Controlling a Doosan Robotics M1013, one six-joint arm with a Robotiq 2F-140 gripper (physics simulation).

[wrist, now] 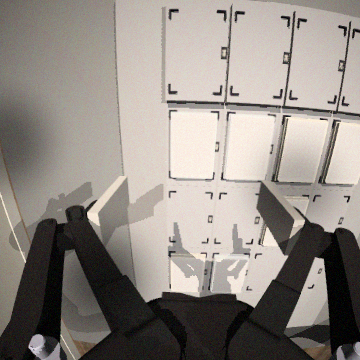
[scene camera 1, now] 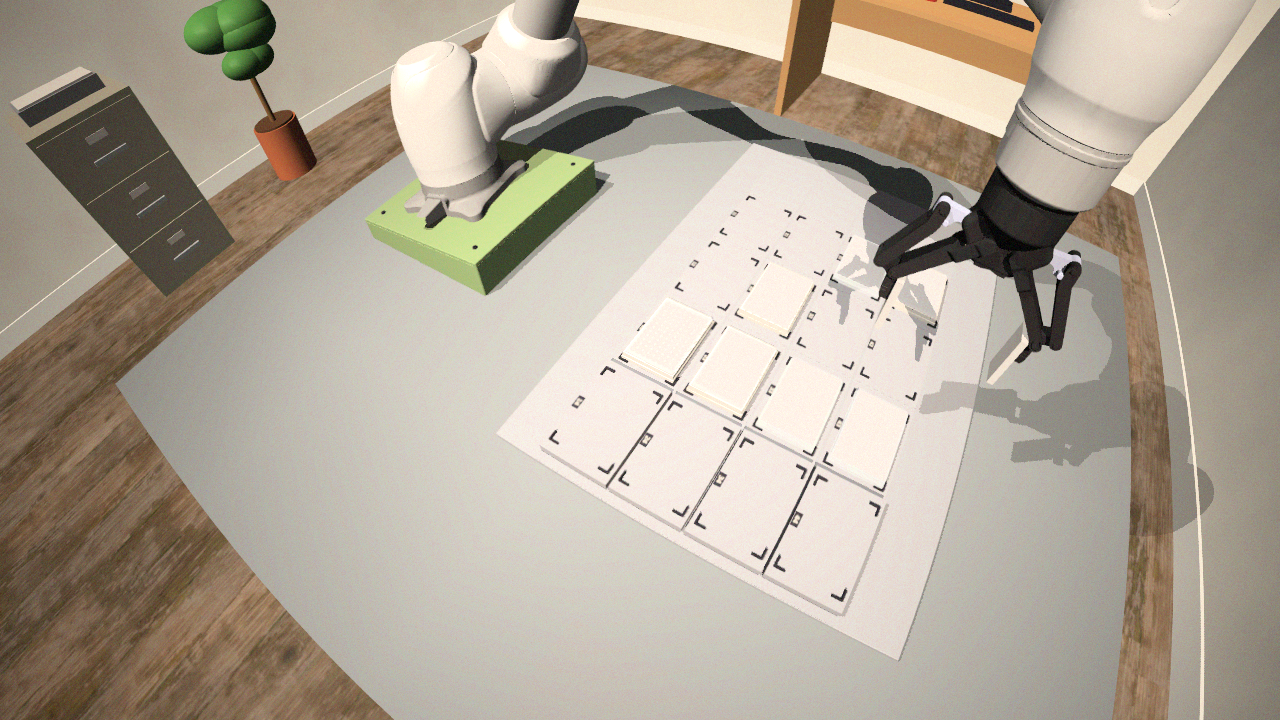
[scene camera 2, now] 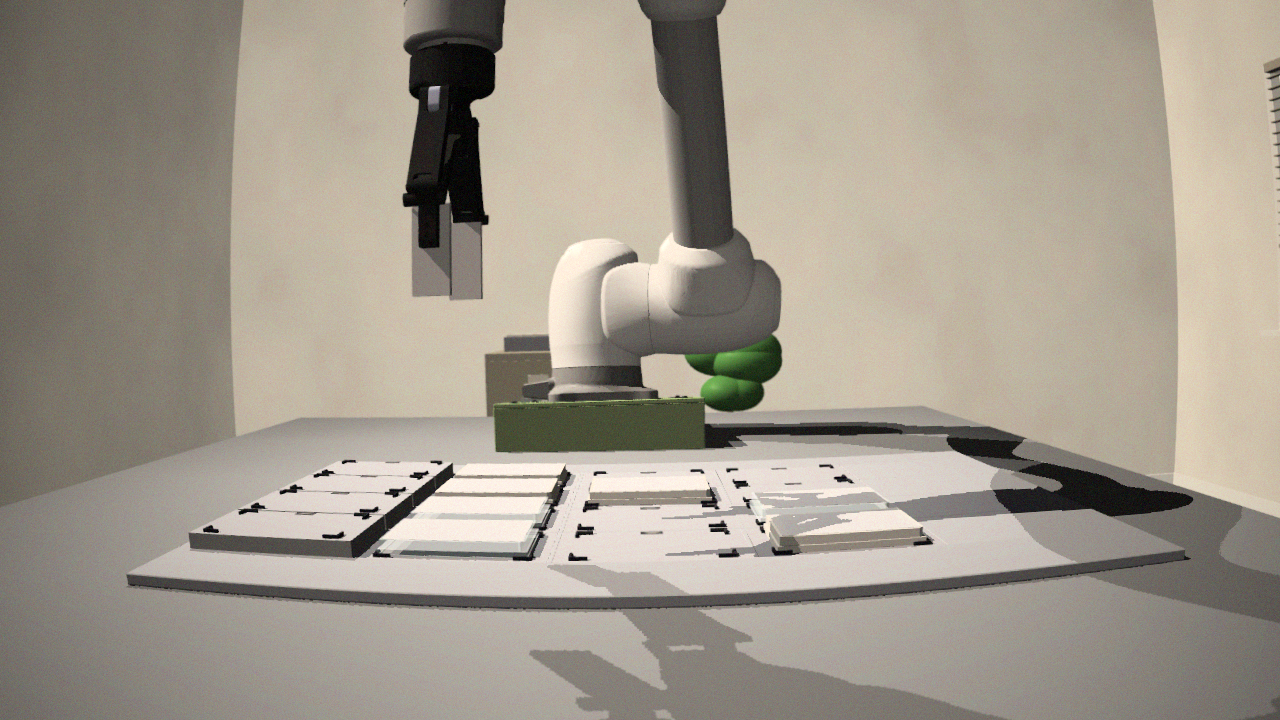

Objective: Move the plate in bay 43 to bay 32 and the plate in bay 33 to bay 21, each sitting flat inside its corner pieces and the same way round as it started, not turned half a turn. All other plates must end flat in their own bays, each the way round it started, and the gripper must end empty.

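Frame: origin at the arm's base, x left, y back, z up, level; metres.
Seen in the pictures: gripper, fingertip midpoint: (wrist: 193, 192) (scene camera 1: 936, 346) (scene camera 2: 450, 297); arm's base at its link origin: (scene camera 1: 466, 188) (scene camera 2: 597, 400).
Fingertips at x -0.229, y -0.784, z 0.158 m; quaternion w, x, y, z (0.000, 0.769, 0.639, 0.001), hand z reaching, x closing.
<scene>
Pixels of each thing's middle, then the offset from my fingertips to it. "pt": a spot on its surface instead.
- bay 43's plate at the middle of its body: (scene camera 2: 460, 537) (scene camera 1: 870, 435) (wrist: 192, 146) dx +0.000, dy +0.003, dz -0.204 m
- Bay 33's plate at the middle of its body: (scene camera 2: 481, 511) (scene camera 1: 801, 401) (wrist: 248, 148) dx +0.019, dy +0.108, dz -0.204 m
- Bay 32 at a spot on its surface: (scene camera 1: 827, 340) (wrist: 241, 206) pt dx +0.149, dy +0.089, dz -0.211 m
- bay 21 at a spot on its surface: (scene camera 1: 810, 243) (wrist: 266, 273) pt dx +0.364, dy +0.152, dz -0.211 m
- raised row at a spot on its surface: (scene camera 1: 751, 497) pt dx -0.144, dy +0.139, dz -0.197 m
My gripper (scene camera 1: 939, 349) (scene camera 2: 448, 295) (wrist: 193, 192) is open and empty, high above the board. In the wrist view its fingers stand either side of the outermost column's line. The bays' numbers are not legible; by which bays are filled, bay 43's plate (scene camera 1: 866, 438) (wrist: 194, 145) is the outermost of the full row of plates, farthest from the arm's base. Bay 33's plate (scene camera 1: 799, 402) (wrist: 250, 146) lies beside it. Both look flat inside their corner pieces. Bay 32 (scene camera 1: 827, 340) (wrist: 235, 212) and bay 21 (scene camera 1: 810, 243) (wrist: 260, 272) hold no plate.
Two more plates (scene camera 1: 669, 340) (scene camera 1: 733, 371) complete the full row. Another plate (scene camera 1: 776, 298) lies in the middle row, and two plates (scene camera 1: 856, 265) (scene camera 1: 921, 295) in the far row, under the gripper's shadow. The raised row (scene camera 1: 751, 497) holds no plates. The green base (scene camera 1: 537, 223) carries the arm.
</scene>
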